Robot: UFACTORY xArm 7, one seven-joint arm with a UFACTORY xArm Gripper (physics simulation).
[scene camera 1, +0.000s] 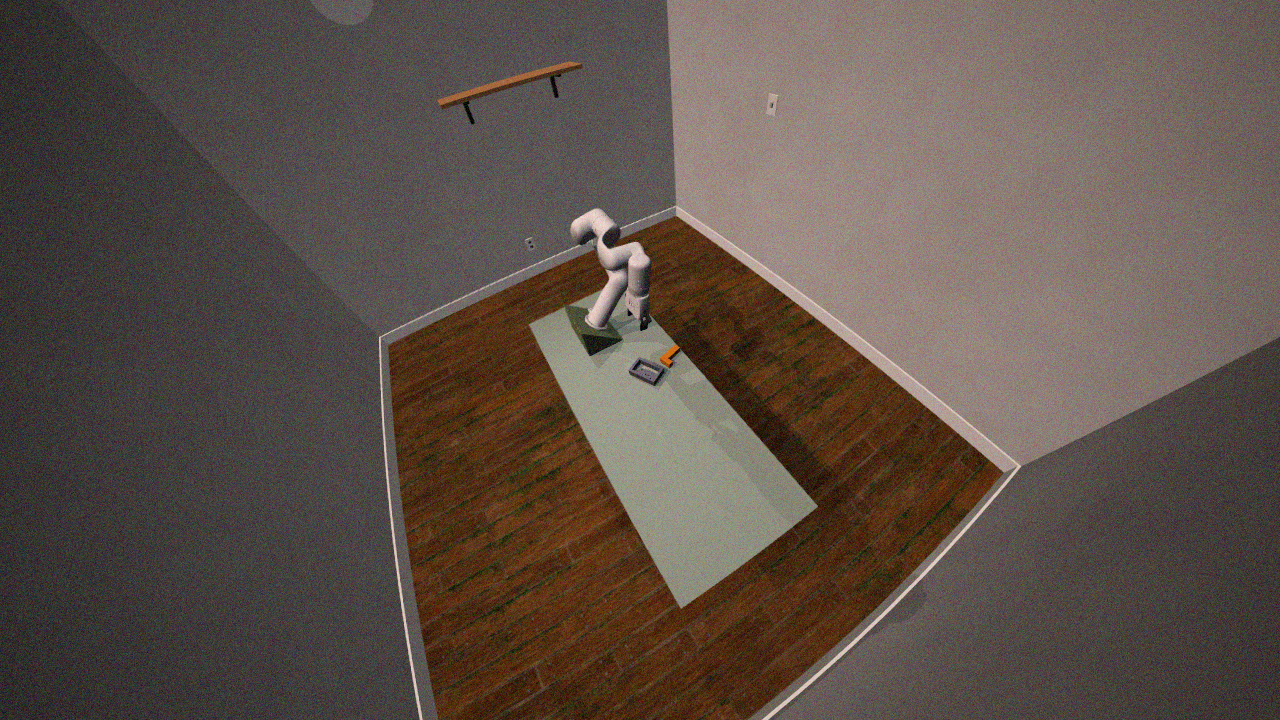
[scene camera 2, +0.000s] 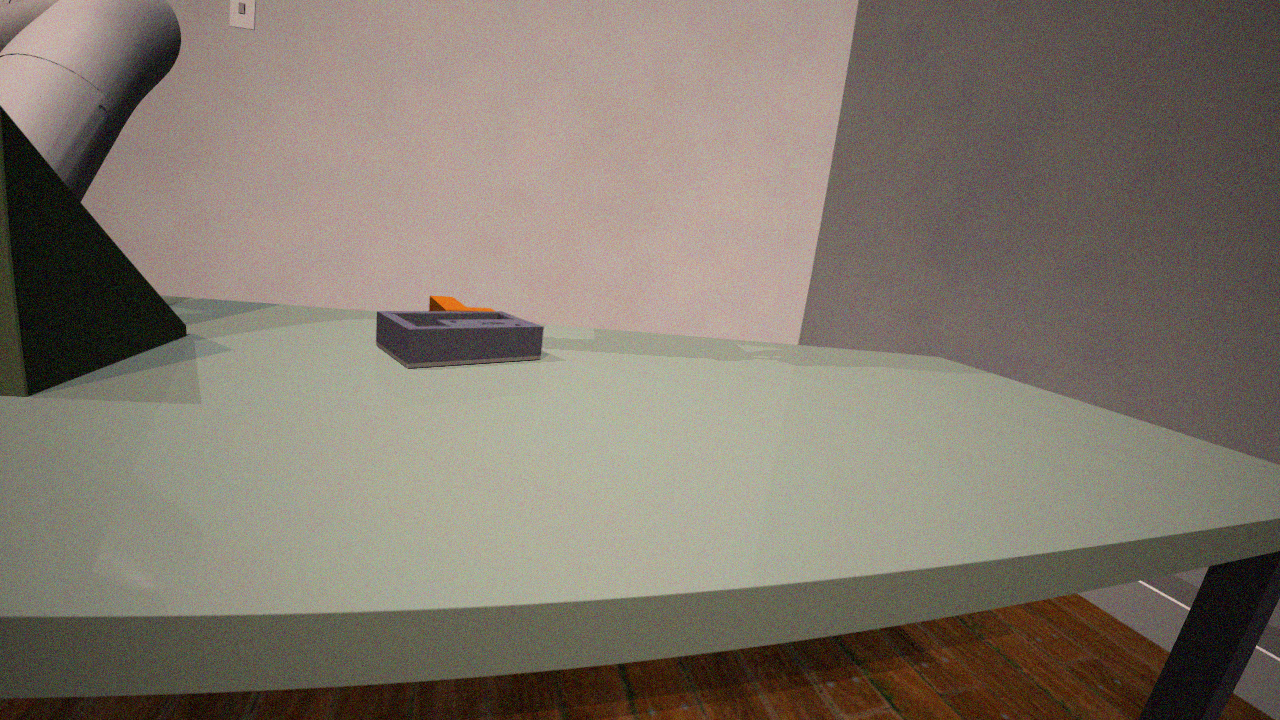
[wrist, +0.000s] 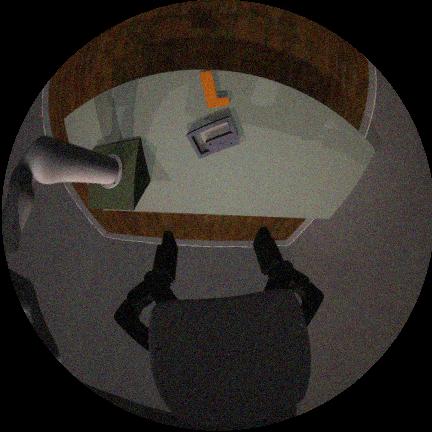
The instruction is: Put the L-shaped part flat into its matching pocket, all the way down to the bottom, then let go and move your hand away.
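Frame: origin at the arm's base, x left, y back, z up, level; millimetres.
Where they show: gripper, between the fingertips: (scene camera 1: 637, 321) (wrist: 216, 237); arm's base, origin of its link: (scene camera 1: 596, 323) (wrist: 110, 170).
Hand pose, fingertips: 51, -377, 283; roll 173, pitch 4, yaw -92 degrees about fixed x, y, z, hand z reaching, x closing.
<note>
Each offset is from my fingertips to the top centre of the thing, as dx, dy, dz. Level surfaces: height alone.
The orange L-shaped part @(+157, +4, -334) (scene camera 1: 667, 358) (scene camera 2: 444, 304) (wrist: 211, 93) lies flat on the table beside the pocket block, near the table's far long edge. The grey-purple block @(+7, +6, -328) (scene camera 1: 634, 374) (scene camera 2: 474, 347) (wrist: 220, 146) with the recessed pocket stands on the table, closer to the middle; the part is outside it. In the scene camera 2 view the block hides the lower portion of the part. My gripper (scene camera 1: 637, 321) (wrist: 216, 237) is open and empty, high above the table and apart from both. It does not show in the scene camera 2 view.
The pale green table @(dz -365) (scene camera 1: 698, 483) (scene camera 2: 680, 465) (wrist: 280, 180) carries the dark green wedge-shaped base (scene camera 1: 603, 343) (scene camera 2: 71, 295) (wrist: 140, 175) of the arm, on the arm's side of the pocket block. A wooden wall shelf (scene camera 1: 510, 85) hangs on the far wall.
</note>
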